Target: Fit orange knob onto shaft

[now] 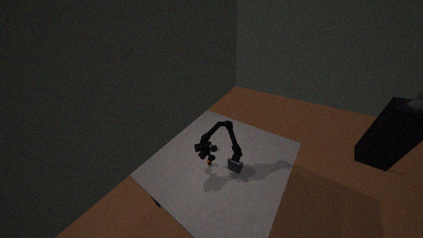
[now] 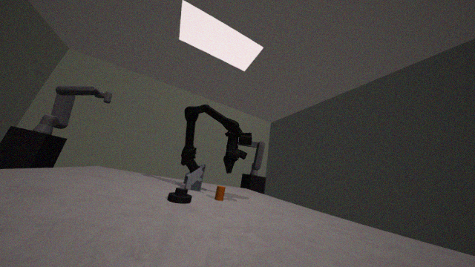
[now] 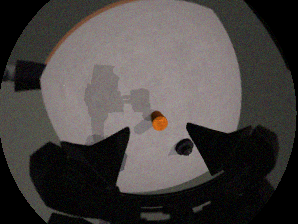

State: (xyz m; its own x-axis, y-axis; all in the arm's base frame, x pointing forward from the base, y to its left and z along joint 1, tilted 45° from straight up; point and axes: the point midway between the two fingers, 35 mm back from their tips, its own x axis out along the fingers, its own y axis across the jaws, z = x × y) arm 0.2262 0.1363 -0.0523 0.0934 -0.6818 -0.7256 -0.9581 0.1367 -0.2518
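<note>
The orange knob is 1 cm ahead of my gripper tip, 3 cm to the right of it and 8 cm below it. Round my gripper tip: round pedestal 9 cm ahead, 21 cm to the right, 10 cm below.
</note>
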